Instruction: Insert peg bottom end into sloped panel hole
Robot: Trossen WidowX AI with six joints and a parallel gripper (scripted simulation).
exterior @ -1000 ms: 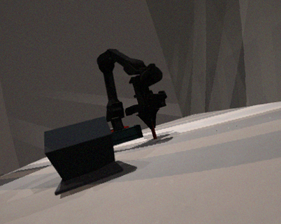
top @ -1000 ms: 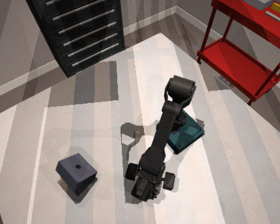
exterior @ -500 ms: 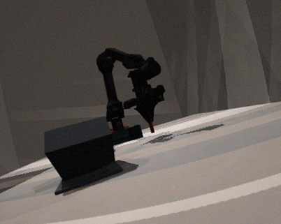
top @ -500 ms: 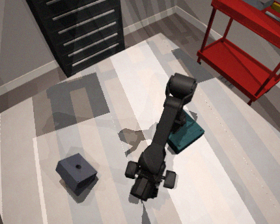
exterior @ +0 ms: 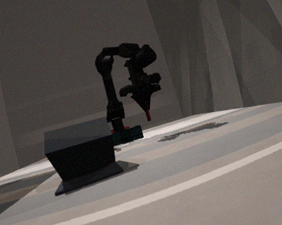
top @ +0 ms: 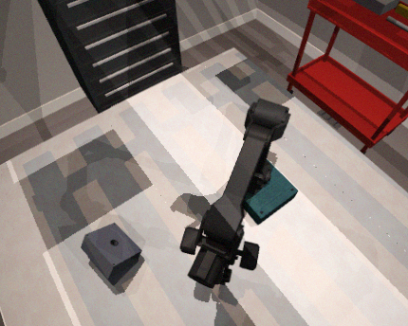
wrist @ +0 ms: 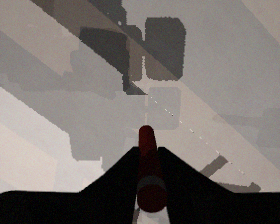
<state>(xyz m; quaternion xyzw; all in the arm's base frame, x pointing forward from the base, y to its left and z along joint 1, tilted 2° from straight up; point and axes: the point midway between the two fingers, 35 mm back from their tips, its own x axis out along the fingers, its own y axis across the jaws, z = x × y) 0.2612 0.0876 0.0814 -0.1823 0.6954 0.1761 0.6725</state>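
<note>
The grey sloped panel is 200 mm ahead of my gripper tip, 250 mm to the right of it and 50 mm below it. Also, from my gripper tip: red peg: 20 mm above.
</note>
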